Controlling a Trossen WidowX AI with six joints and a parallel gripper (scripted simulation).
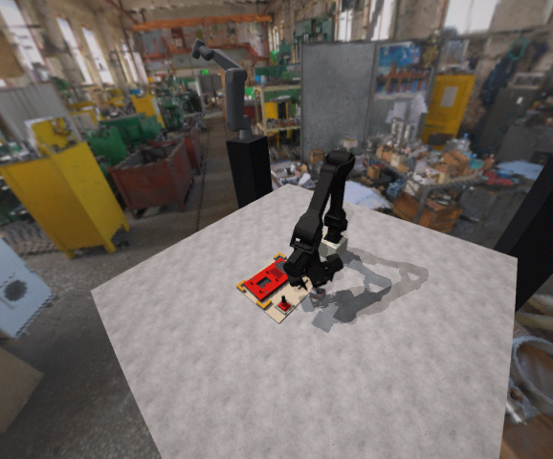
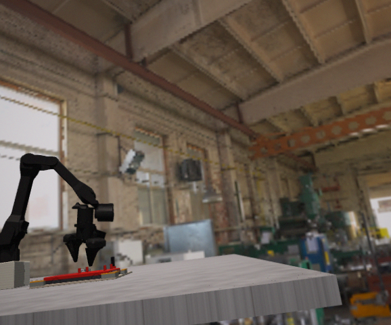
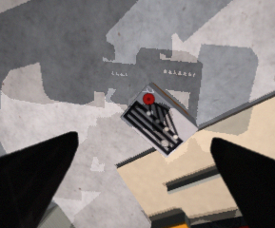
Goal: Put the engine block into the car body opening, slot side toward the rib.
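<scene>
Right now the grey engine block is 4 cm below my gripper tip. Round my gripper tip: beige base plate 4 cm ahead, 16 cm to the right, 4 cm below.
</scene>
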